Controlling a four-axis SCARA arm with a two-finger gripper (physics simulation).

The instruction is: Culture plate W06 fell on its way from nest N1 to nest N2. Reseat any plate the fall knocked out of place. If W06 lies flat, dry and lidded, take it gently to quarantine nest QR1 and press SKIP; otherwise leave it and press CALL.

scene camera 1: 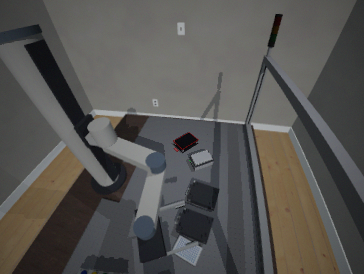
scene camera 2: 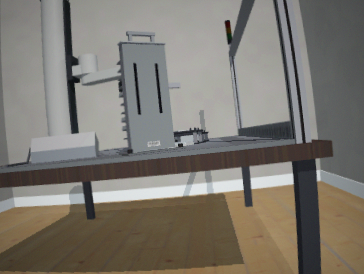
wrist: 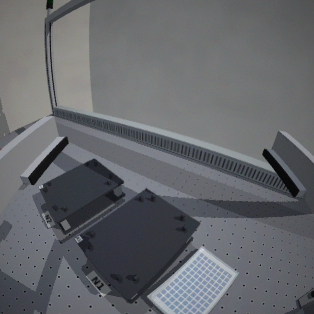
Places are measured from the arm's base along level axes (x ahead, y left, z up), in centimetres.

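Where they show: gripper, fingertip midpoint: [scene camera 1: 190,221] [scene camera 2: 172,88] [wrist: 170,131]; arm's base, origin of the base link: [scene camera 1: 109,178].
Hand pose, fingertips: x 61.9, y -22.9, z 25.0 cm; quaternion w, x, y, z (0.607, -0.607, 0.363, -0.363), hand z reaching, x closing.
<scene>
Each offset is from my fingertips to the top centre of the thing. "spot": to the spot under its first point.
A pale plate with a blue well grid {dx -0.5, dy -7.7, dz -22.0 cm} [scene camera 1: 188,251] [wrist: 196,284] lies flat on the deck beside nest N1 {dx +1.5, dy +3.9, dz -16.9 cm} [scene camera 1: 194,225] [wrist: 137,242]. Its name, lid and any wetness cannot be made out. Nest N1 and nest N2 {dx +3.9, dy +21.7, dz -18.1 cm} [scene camera 1: 202,194] [wrist: 82,192] have dark tops with small corner posts. A red-edged black nest {dx -14.3, dy +63.4, dz -19.1 cm} [scene camera 1: 185,141] stands farther back; its label is unreadable. A white-topped plate {dx -0.3, dy +46.9, dz -16.8 cm} [scene camera 1: 201,158] sits on a nest between it and N2. My gripper [scene camera 1: 191,224] [wrist: 170,131] is open and empty, its fingers wide apart above the deck near N1. SKIP and CALL cannot be identified.
A tall grey tower [scene camera 2: 147,95] stands at the table's front. A slotted rail {spot: dx +34.6, dy +14.3, dz -21.9 cm} [wrist: 170,145] and a frame post {dx +36.6, dy +93.4, dz +33.0 cm} [scene camera 1: 256,95] [scene camera 2: 236,95] line the deck's far side. A stack light {spot: dx +36.5, dy +91.5, dz +51.8 cm} [scene camera 1: 275,31] [scene camera 2: 228,32] tops the post. A dark fixture {spot: dx +2.7, dy -31.8, dz -23.2 cm} [wrist: 307,298] shows at the wrist view's lower right.
</scene>
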